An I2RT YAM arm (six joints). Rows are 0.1 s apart.
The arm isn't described. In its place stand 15 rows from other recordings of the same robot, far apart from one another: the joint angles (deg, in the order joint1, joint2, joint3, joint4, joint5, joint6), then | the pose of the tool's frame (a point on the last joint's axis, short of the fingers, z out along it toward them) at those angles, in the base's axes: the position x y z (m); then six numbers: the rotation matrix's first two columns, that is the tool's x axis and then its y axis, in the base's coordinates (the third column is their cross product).
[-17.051 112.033 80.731 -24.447 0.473 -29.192] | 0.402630 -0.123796 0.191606 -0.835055 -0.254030 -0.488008 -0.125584 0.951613 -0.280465
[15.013 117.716 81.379 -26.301 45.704 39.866] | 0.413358 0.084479 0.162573 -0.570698 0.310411 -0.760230 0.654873 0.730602 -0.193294
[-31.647 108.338 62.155 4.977 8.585 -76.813] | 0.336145 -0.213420 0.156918 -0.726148 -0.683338 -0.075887 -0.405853 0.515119 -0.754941
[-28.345 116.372 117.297 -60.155 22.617 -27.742] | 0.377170 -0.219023 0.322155 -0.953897 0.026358 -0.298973 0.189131 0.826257 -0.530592
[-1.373 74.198 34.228 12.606 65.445 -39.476] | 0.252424 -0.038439 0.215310 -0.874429 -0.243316 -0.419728 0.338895 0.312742 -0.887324
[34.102 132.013 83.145 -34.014 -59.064 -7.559] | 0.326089 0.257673 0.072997 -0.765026 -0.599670 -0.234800 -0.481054 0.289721 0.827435
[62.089 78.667 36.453 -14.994 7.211 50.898] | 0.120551 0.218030 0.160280 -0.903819 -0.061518 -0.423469 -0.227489 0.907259 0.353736
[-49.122 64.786 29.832 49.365 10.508 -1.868] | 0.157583 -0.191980 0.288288 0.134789 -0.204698 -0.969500 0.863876 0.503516 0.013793
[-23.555 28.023 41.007 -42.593 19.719 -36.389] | 0.092073 -0.053243 0.297928 -0.747311 -0.283445 -0.600987 0.250615 0.717426 -0.649994
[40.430 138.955 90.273 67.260 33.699 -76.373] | 0.411788 0.324883 0.175474 0.192433 -0.898251 -0.395113 0.202888 0.430358 -0.879562
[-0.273 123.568 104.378 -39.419 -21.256 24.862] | 0.472963 0.010653 0.218118 -0.852037 0.395896 -0.342490 0.191588 0.844695 0.499785
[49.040 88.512 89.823 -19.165 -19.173 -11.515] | 0.226604 0.278882 0.410005 -0.013640 -0.303345 -0.952783 -0.939841 0.329172 -0.091346
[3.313 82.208 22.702 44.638 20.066 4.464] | 0.264339 0.003067 0.166831 -0.233845 0.059694 -0.970440 0.295877 0.955144 -0.012544
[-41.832 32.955 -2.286 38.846 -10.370 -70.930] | 0.110078 -0.089932 0.171602 -0.478233 -0.819652 -0.315379 0.214893 0.238978 -0.946948
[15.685 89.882 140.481 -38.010 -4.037 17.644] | 0.226036 0.066075 0.628770 0.098179 0.341613 -0.934699 -0.383632 0.879635 0.281192
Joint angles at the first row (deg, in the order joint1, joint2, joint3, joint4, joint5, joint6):
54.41, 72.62, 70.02, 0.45, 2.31, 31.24
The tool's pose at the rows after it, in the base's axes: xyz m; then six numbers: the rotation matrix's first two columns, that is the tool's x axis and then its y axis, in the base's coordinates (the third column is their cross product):
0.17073 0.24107 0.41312 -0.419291 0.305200 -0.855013 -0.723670 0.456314 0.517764
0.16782 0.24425 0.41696 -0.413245 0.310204 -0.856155 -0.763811 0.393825 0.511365
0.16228 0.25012 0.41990 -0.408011 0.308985 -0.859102 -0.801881 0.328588 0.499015
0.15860 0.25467 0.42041 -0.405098 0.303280 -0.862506 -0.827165 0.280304 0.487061
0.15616 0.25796 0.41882 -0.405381 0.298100 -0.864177 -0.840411 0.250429 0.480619
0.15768 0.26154 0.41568 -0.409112 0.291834 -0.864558 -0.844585 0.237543 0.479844
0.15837 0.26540 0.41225 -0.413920 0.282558 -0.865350 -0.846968 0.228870 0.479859
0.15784 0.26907 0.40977 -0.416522 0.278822 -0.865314 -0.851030 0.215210 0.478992
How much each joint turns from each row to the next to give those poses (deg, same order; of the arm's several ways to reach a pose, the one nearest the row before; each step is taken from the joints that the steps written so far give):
0.00, -0.77, -1.53, 4.61, -4.64, 0.03
0.46, 0.24, -0.09, 2.91, -2.97, -0.03
1.23, 0.46, -0.02, 2.79, -2.49, -0.19
0.83, 0.44, -0.20, 2.06, -2.03, -0.22
0.59, 0.31, -0.46, 1.49, -1.21, -0.07
0.02, 0.76, -0.19, 1.00, -0.85, 0.09
0.22, 0.72, -0.16, 0.61, -0.52, 0.00
0.39, 0.59, -0.22, 1.01, -0.44, 0.07

